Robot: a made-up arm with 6 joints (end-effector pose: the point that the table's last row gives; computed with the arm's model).
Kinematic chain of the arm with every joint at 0, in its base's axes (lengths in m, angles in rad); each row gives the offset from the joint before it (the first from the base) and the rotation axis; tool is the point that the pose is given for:
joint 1: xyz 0 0 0.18 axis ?
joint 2: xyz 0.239 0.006 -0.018 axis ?
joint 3: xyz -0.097 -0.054 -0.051 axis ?
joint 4: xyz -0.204 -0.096 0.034 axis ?
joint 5: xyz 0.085 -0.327 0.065 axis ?
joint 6: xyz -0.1 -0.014 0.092 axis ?
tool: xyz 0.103 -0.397 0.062
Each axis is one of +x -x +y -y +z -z.
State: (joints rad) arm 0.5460 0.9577 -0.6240 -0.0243 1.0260 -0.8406
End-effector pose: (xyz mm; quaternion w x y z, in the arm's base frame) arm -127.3 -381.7 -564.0 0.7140 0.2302 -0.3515 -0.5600
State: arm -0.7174 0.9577 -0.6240 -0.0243 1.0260 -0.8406
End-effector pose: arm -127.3 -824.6 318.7 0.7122 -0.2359 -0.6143 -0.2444
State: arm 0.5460 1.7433 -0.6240 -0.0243 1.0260 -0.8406
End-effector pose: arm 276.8 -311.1 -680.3 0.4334 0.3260 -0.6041 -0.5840
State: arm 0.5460 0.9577 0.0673 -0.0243 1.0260 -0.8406
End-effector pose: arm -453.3 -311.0 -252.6 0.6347 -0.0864 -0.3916 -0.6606
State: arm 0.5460 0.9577 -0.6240 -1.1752 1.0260 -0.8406
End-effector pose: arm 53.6 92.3 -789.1 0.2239 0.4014 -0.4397 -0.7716
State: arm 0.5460 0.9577 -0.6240 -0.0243 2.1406 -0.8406
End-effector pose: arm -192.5 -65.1 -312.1 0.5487 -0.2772 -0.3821 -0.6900
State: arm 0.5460 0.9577 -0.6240 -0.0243 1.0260 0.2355
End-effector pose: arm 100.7 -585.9 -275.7 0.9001 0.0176 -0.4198 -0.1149
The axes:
joint 1: +x
joint 2: -y
joint 3: -x
joint 4: +y
joint 5: -x
joint 6: +z

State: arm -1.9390 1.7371 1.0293 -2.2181 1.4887 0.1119
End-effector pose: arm 233.9 -616.2 770.5 0.4398 -0.3663 0.7748 -0.2686
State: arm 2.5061 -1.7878 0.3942 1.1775 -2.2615 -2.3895
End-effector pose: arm 886.2 308.5 -259.8 0.1893 -0.8235 0.5348 0.0041
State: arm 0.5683 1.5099 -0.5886 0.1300 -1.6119 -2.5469
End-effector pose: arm 257.4 -311.1 -730.9 0.5147 0.6224 0.5895 -0.0157
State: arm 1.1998 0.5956 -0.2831 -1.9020 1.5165 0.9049
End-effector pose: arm -389.8 97.6 -284.8 0.7034 0.0051 -0.1297 -0.6989
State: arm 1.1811 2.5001 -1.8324 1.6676 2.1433 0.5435
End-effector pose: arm 379.9 80.8 409.0 0.3847 -0.7595 -0.4795 -0.2128
